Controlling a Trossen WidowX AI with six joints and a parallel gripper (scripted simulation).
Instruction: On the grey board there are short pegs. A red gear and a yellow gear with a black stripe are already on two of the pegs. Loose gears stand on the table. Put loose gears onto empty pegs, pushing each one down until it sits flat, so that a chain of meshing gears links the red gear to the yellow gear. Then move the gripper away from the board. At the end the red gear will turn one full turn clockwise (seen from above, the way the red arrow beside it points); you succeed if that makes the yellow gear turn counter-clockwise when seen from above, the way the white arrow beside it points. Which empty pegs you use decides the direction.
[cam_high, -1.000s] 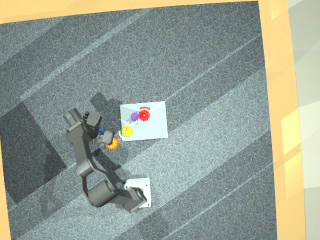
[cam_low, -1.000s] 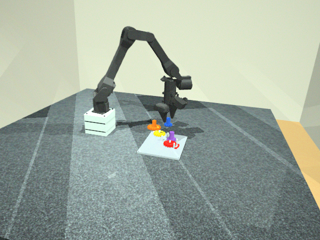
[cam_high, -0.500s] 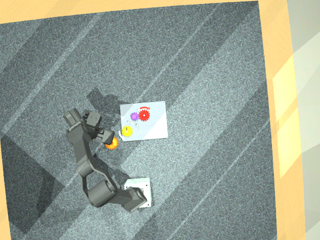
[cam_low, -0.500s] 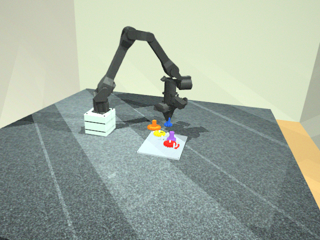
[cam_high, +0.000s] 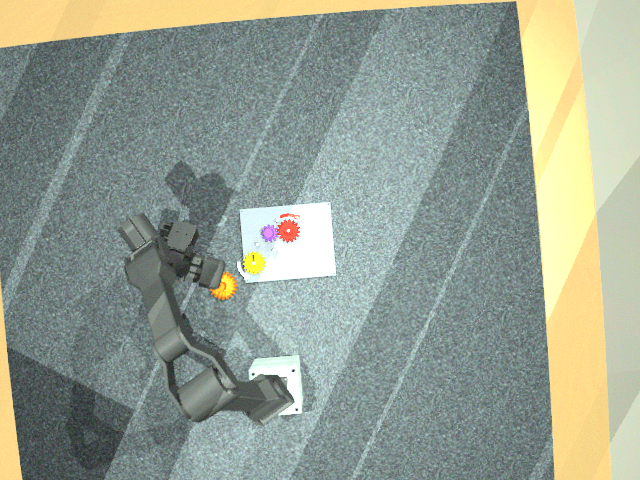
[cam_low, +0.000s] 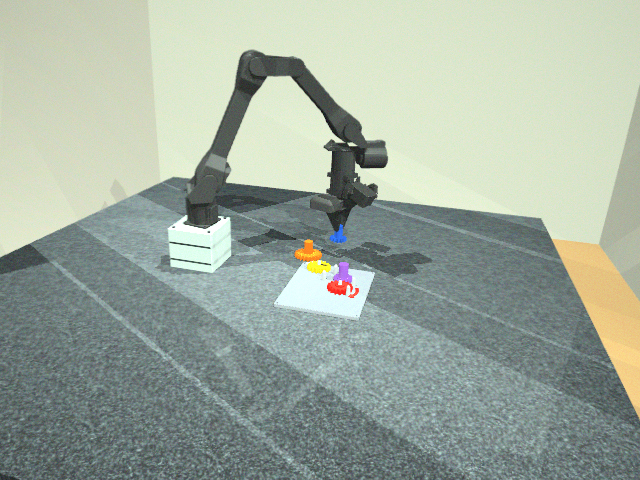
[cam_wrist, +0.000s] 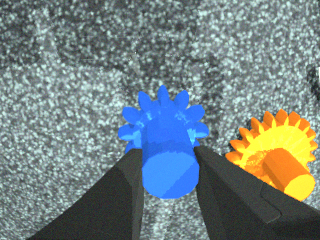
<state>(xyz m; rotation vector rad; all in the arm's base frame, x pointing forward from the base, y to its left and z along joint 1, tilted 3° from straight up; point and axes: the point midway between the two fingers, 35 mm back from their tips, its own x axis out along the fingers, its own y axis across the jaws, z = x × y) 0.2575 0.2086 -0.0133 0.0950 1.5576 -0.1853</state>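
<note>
Now: the purple gear 170 mm to the right of my gripper tip, 80 mm ahead of it and 30 mm below it. The rest, counted from my gripper tip: orange gear 70 mm to the right, 50 mm behind, 40 mm below; then white arrow 110 mm to the right, 50 mm below, 10 mm behind; then blue gear 10 mm below.
</note>
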